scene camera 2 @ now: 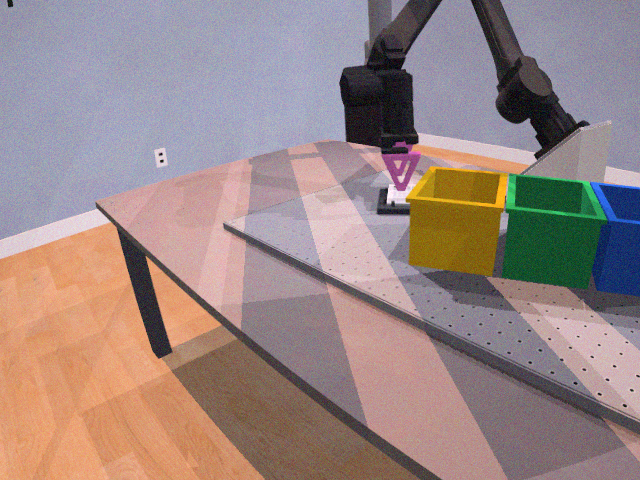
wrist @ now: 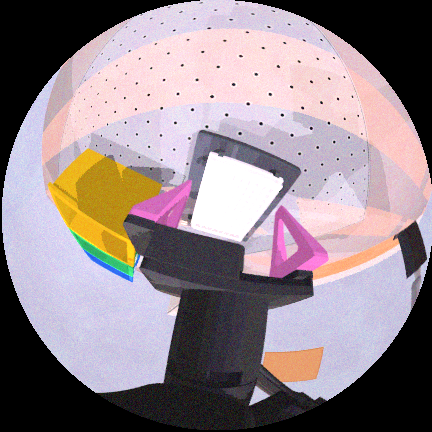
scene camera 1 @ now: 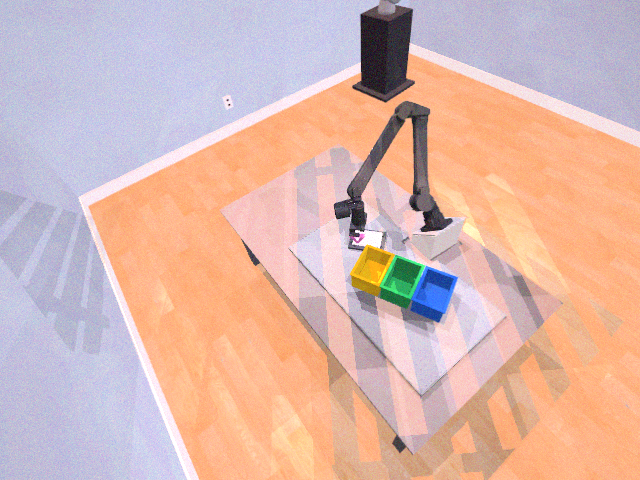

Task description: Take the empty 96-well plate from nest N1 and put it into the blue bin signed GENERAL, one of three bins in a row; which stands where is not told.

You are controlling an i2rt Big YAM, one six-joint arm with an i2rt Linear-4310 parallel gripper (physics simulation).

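Pixels of known places: gripper, fingertip midpoint: (scene camera 2: 399,183) (wrist: 236,196) (scene camera 1: 358,234); arm's base, link origin: (scene camera 2: 565,145) (scene camera 1: 437,226).
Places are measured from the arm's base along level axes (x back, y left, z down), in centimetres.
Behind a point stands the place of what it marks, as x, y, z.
The white 96-well plate (scene camera 1: 372,239) @[-18.4, -20.5, 9.7] (scene camera 2: 397,195) @[-24.2, -24.9, 9.0] (wrist: 237,210) @[-18.7, -23.3, 9.2] sits in a dark nest (scene camera 1: 382,245) @[-17.5, -15.2, 10.4] (scene camera 2: 390,210) @[-27.8, -24.1, 10.7] (wrist: 235,150) @[-25.1, -27.8, 10.4], partly hidden by the yellow bin in scene camera 2. My gripper (scene camera 1: 357,239) @[-22.1, -25.8, 7.2] (scene camera 2: 402,188) @[-22.1, -25.8, 7.2] (wrist: 236,196) @[-22.1, -25.8, 7.2] is open and empty, pointing down at the plate. In the wrist view its pink fingers appear on either side of the plate; in scene camera 2 the near fingertip is about level with the plate's top. The blue bin (scene camera 1: 432,295) @[-22.7, 16.3, 10.9] (scene camera 2: 617,253) @[-33.6, 15.4, 5.9] (wrist: 107,269) @[-24.0, 22.5, 1.8] stands at the row's end farthest from the nest. No sign is readable.
The yellow bin (scene camera 1: 366,282) @[-40.0, -4.5, 3.8] (scene camera 2: 454,237) @[-40.4, -5.0, 6.5] (wrist: 120,195) @[-31.1, -14.6, 6.5] stands beside the nest, with the green bin (scene camera 1: 395,298) @[-36.2, 7.7, 6.7] (scene camera 2: 553,248) @[-36.2, 7.5, 6.3] between yellow and blue. The arm's pale base block (scene camera 1: 436,245) @[-5.9, 4.7, 3.6] stands behind the bins. All bins are open-topped with raised walls.
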